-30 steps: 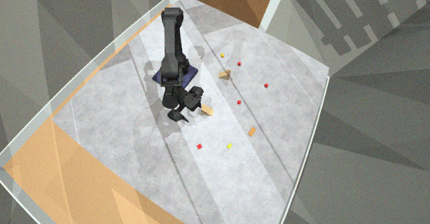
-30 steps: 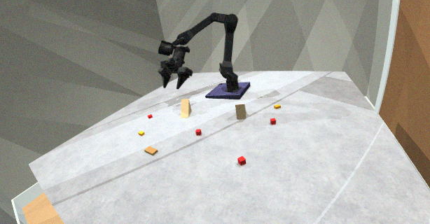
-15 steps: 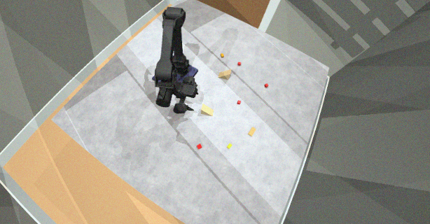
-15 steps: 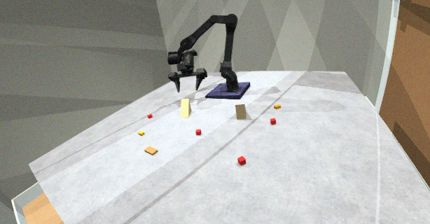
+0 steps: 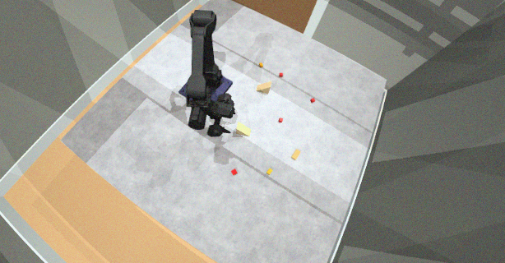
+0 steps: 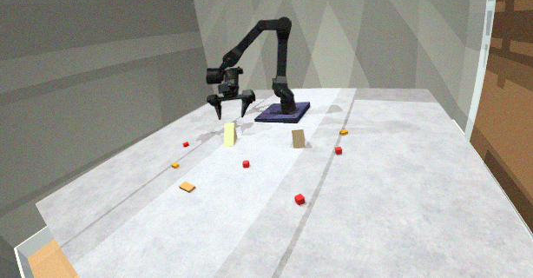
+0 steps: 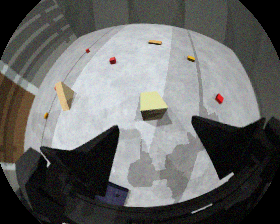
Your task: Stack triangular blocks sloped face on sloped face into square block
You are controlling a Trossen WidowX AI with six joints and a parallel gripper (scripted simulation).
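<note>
Right now my gripper tip is 3 cm short of the tan triangular block, 2 cm to the right of it and 6 cm above it. From my gripper tip the other things lie so: flat tan tile: 30 cm ahead, 11 cm to the left, 7 cm below.
</note>
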